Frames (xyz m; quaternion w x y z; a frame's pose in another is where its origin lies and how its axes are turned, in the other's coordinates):
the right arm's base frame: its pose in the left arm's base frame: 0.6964 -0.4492 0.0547 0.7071 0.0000 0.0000 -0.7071
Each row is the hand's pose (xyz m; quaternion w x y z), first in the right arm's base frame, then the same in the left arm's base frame.
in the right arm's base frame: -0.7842 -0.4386 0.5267 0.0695 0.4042 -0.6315 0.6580
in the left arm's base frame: 0.2578 0.3350 0.5814 0.5144 -0.1607 -0.7324 0.4161
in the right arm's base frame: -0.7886 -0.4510 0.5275 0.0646 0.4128 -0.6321 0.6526
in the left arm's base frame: 0.2454 0.3394 0.5822 0.5071 -0.1551 -0.7389 0.4158
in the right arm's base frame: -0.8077 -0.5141 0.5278 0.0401 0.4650 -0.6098 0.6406
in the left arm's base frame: 0.1823 0.3585 0.5825 0.4813 -0.1024 -0.7600 0.4246
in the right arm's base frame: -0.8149 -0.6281 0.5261 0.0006 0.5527 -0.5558 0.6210
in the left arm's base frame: 0.0683 0.3657 0.5808 0.4395 -0.0022 -0.7838 0.4387
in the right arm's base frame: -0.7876 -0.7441 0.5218 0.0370 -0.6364 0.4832 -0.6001
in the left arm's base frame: -0.0477 0.3384 0.5765 0.3982 0.1083 -0.7917 0.4505
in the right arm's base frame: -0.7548 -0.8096 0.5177 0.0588 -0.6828 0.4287 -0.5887
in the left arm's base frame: -0.1132 0.3056 0.5724 0.3747 0.1797 -0.7859 0.4578
